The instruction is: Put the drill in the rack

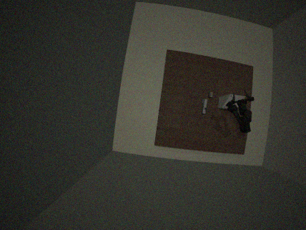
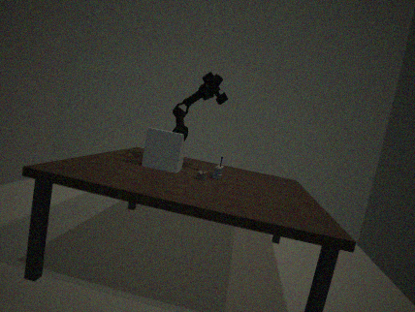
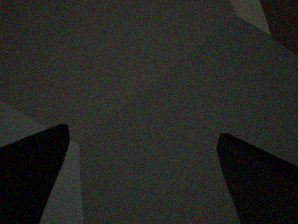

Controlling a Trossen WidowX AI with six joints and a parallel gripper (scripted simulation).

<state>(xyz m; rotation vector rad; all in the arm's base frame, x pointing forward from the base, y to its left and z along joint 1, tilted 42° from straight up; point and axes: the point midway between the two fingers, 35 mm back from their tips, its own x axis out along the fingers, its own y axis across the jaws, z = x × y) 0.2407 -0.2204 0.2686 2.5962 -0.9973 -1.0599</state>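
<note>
Now: the yellow drill 70 mm ahead of my gripper tip, 90 mm to the left of it and 470 mm below it. From my gripper tip the other things lie so: pale grey rack (10 mm ahead, 60 mm to the right, 490 mm below).
</note>
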